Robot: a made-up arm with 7 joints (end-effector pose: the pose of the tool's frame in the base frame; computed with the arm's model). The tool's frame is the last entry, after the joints.
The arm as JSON. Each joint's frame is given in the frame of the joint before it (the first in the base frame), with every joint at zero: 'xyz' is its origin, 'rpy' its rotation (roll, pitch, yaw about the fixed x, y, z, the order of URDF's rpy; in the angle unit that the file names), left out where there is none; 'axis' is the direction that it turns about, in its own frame. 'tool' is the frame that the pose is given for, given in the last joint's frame.
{
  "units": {
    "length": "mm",
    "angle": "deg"
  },
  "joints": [
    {
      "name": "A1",
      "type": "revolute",
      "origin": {
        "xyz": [
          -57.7,
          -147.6,
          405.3
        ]
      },
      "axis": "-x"
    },
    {
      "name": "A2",
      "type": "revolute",
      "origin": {
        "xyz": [
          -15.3,
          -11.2,
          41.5
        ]
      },
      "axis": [
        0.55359,
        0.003,
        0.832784
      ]
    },
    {
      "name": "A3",
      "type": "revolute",
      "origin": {
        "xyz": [
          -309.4,
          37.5,
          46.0
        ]
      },
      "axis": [
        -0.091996,
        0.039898,
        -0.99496
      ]
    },
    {
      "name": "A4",
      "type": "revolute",
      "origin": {
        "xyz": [
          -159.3,
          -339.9,
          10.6
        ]
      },
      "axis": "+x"
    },
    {
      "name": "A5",
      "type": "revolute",
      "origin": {
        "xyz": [
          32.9,
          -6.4,
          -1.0
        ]
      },
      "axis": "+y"
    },
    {
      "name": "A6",
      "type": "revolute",
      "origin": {
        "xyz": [
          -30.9,
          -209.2,
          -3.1
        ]
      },
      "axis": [
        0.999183,
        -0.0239,
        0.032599
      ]
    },
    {
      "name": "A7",
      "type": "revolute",
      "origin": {
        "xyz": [
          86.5,
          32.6,
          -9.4
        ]
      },
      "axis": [
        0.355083,
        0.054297,
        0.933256
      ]
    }
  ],
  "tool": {
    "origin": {
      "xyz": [
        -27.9,
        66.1,
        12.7
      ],
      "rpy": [
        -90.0,
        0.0,
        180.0
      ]
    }
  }
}
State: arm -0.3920 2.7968 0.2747 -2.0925 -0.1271 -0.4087 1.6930
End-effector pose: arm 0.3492 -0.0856 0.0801 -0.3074 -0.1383 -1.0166
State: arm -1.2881 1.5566 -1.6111 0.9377 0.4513 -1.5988 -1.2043
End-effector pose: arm -0.1782 -0.0111 0.5521 1.1195 1.1296 0.9350
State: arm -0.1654 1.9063 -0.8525 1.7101 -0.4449 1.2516 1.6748
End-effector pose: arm -0.0204 -0.0547 0.1132 -0.2359 -0.2162 -2.2357
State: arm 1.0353 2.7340 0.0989 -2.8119 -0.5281 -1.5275 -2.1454
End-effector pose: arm 0.1412 -0.3806 0.3787 1.9586 0.7622 1.4479
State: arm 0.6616 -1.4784 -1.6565 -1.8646 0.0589 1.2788 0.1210
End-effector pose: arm -0.0891 0.0924 0.4451 0.9680 0.1415 2.8621
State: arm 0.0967 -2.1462 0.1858 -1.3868 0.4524 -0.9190 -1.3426
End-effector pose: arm -0.1795 0.5096 0.3786 0.7903 2.2901 0.0388
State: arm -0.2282 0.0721 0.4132 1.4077 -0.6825 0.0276 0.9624
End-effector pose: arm -0.6532 -0.4212 0.2768 1.0832 2.0079 -0.1083
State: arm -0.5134 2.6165 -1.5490 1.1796 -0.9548 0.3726 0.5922
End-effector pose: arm -0.1588 -0.0279 0.5183 -1.6129 -1.1464 2.2128
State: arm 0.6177 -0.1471 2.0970 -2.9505 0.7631 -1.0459 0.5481
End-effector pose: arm -0.4072 0.2017 0.3491 0.7711 0.5636 -1.0944
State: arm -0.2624 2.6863 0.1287 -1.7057 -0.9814 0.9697 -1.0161
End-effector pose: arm 0.2934 -0.1500 0.0678 -0.0672 1.6346 0.5690
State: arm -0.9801 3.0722 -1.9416 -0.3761 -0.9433 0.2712 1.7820
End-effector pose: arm -0.0776 -0.4738 0.5077 -1.4163 1.9592 -0.5487
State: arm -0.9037 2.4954 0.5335 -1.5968 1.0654 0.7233 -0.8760
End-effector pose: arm 0.3637 0.0825 0.0515 -0.2957 2.6020 -1.5277
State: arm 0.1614 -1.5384 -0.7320 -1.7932 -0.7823 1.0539 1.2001
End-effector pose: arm -0.2856 0.2086 0.6153 2.1100 -0.8235 1.7437
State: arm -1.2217 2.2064 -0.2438 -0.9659 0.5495 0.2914 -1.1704
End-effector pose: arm 0.3169 0.1049 0.3373 0.3775 2.4760 -0.1020
